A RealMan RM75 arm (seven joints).
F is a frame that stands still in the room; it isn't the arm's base.
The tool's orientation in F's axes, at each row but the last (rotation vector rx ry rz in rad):
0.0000, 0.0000, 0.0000
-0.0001, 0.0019, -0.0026
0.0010, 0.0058, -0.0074
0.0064, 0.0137, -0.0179
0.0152, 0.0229, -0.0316
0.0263, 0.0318, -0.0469
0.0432, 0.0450, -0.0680
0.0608, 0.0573, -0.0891
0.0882, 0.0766, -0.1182
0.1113, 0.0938, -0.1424
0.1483, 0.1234, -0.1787
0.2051, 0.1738, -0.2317
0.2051, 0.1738, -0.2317
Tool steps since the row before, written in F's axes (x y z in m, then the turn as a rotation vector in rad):
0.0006, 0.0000, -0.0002, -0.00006, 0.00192, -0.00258
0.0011, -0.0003, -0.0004, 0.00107, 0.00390, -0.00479
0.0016, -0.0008, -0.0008, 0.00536, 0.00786, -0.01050
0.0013, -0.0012, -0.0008, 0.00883, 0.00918, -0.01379
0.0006, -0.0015, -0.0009, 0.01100, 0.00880, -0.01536
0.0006, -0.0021, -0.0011, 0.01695, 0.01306, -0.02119
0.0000, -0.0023, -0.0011, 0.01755, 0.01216, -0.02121
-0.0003, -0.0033, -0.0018, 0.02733, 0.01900, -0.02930
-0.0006, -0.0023, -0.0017, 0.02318, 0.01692, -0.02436
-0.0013, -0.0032, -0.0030, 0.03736, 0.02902, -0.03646
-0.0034, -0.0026, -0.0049, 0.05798, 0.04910, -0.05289
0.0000, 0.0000, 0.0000, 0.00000, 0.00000, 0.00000
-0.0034, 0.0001, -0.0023, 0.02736, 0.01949, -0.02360
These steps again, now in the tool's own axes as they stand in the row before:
0.0006, 0.0000, -0.0002, -0.00006, 0.00192, -0.00258
0.0011, -0.0003, -0.0004, 0.00107, 0.00390, -0.00479
0.0016, -0.0008, -0.0008, 0.00536, 0.00789, -0.01048
0.0013, -0.0012, -0.0008, 0.00885, 0.00925, -0.01373
0.0007, -0.0015, -0.0009, 0.01107, 0.00892, -0.01524
0.0007, -0.0021, -0.0010, 0.01700, 0.01330, -0.02100
0.0002, -0.0023, -0.0010, 0.01766, 0.01245, -0.02095
0.0001, -0.0034, -0.0016, 0.02728, 0.01966, -0.02891
-0.0002, -0.0025, -0.0015, 0.02300, 0.01751, -0.02411
-0.0005, -0.0037, -0.0027, 0.03655, 0.03024, -0.03629
-0.0022, -0.0038, -0.0048, 0.05554, 0.05138, -0.05334
0.0000, 0.0000, 0.0000, 0.00000, 0.00000, 0.00000
-0.0028, -0.0012, -0.0027, 0.02672, 0.02099, -0.02305

